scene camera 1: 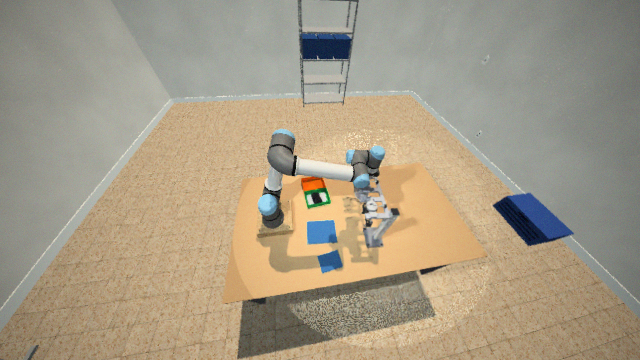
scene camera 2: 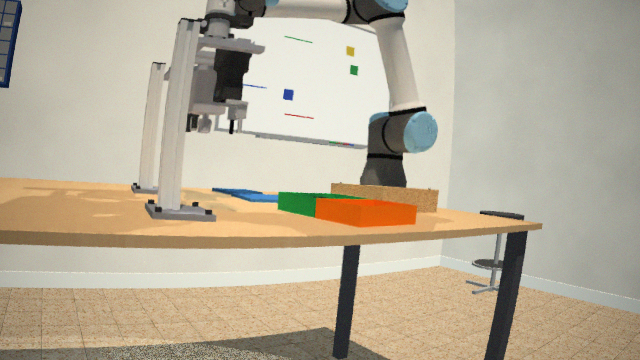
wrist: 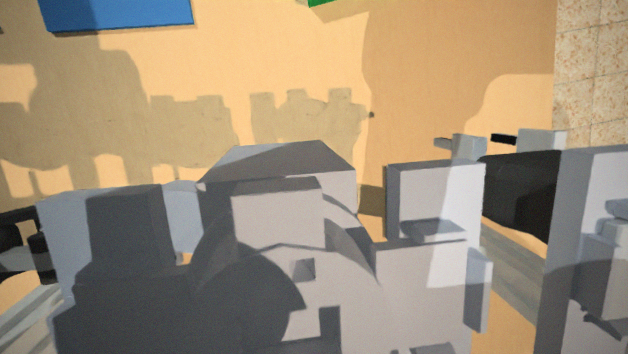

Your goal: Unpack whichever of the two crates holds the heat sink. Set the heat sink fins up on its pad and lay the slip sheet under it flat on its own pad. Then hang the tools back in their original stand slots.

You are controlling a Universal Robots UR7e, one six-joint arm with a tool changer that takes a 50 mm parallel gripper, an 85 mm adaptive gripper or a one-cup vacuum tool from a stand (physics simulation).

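Where they show: hand, its tool point: (scene camera 2: 215,38); arm's base, origin of its link: (scene camera 1: 273,218) (scene camera 2: 383,186).
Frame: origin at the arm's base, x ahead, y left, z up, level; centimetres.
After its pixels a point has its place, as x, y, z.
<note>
The green crate (scene camera 1: 318,205) @(35.1, 2.2, -5.1) (scene camera 2: 297,204) @(46.0, 9.2, -4.5) (wrist: 320,2) @(45.3, 2.9, -5.8) holds the black heat sink (scene camera 1: 317,198) @(36.2, 7.7, -3.6) on the white slip sheet (scene camera 1: 325,198) @(43.1, 7.1, -6.1); its fins are too small to make out. The orange crate (scene camera 1: 313,184) @(38.6, 24.3, -6.4) (scene camera 2: 365,214) @(46.6, 29.3, -4.1) adjoins it. The large blue pad (scene camera 1: 321,232) @(29.6, -19.1, -5.7) (wrist: 150,12) @(39.4, -17.3, -5.7) and the small blue pad (scene camera 1: 330,261) @(28.2, -39.3, -5.6) lie on the table. The arm's wrist is at the tool stand (scene camera 2: 175,115) @(80.1, 9.7, 11.9), directly above the black-bodied parallel gripper (scene camera 2: 236,125) (wrist: 472,141). This gripper hangs at the stand end near scene camera 2, fingers apart and empty. Whether it is coupled is hidden.
Other tools hang beside it, including the middle tool (wrist: 280,225) @(57.8, -8.6, 29.1) and a black-fingered gripper at the left of the wrist view. The stand's posts rise from the table (scene camera 1: 440,225) @(118.1, -44.7, -6.7). The robot's wooden base (scene camera 2: 385,196) @(14.7, 11.6, -2.2) stands behind the crates in scene camera 2.
</note>
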